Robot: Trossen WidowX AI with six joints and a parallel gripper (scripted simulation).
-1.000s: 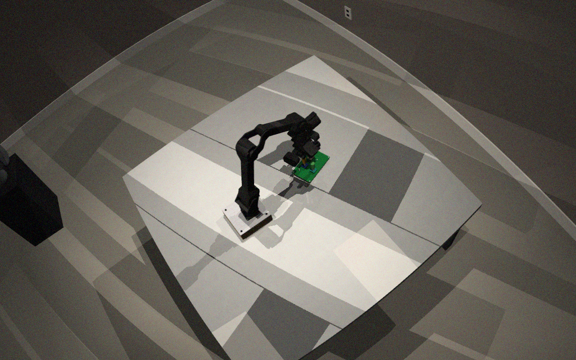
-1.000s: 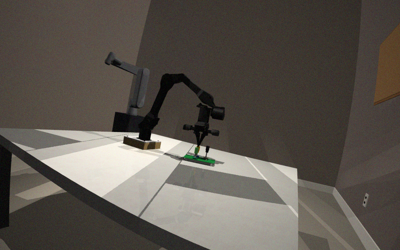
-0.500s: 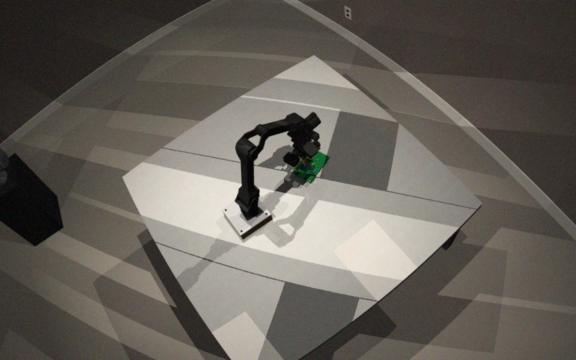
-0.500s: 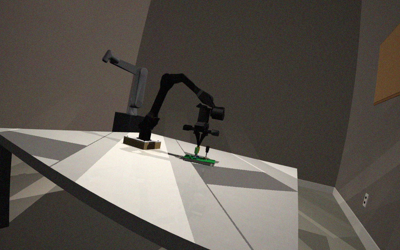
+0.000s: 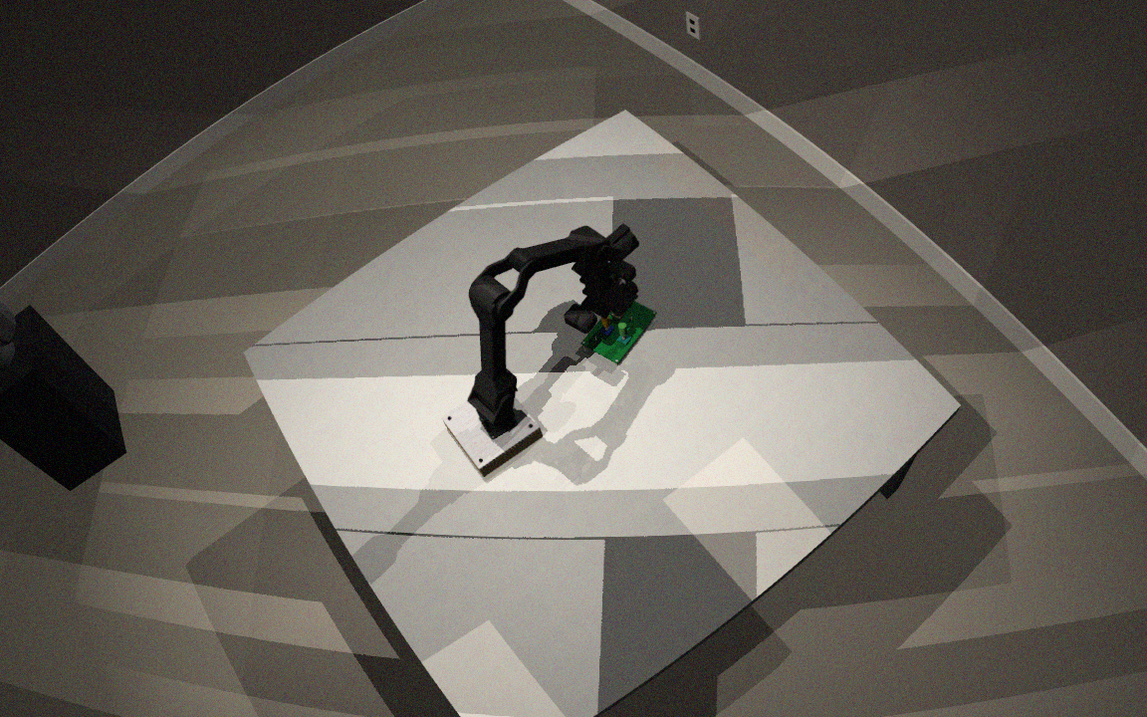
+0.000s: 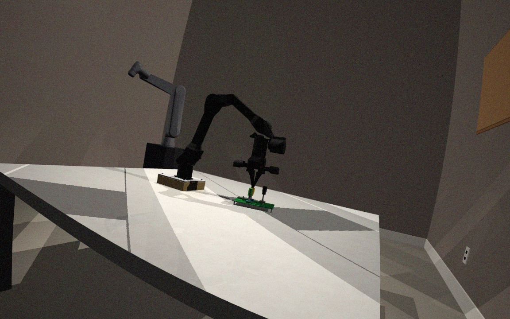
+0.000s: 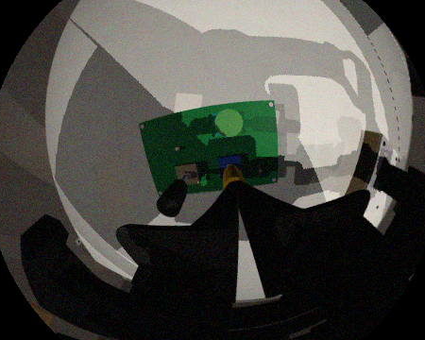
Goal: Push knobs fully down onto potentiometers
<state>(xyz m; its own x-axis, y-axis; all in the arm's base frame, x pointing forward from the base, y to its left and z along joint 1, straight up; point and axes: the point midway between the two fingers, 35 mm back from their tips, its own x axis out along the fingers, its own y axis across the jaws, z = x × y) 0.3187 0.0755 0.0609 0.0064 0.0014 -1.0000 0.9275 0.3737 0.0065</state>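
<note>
My gripper tip is now 4 cm short of the black knob and 2 cm to the right of it. The rest, counted from my gripper tip: orange knob (2 cm below).
</note>
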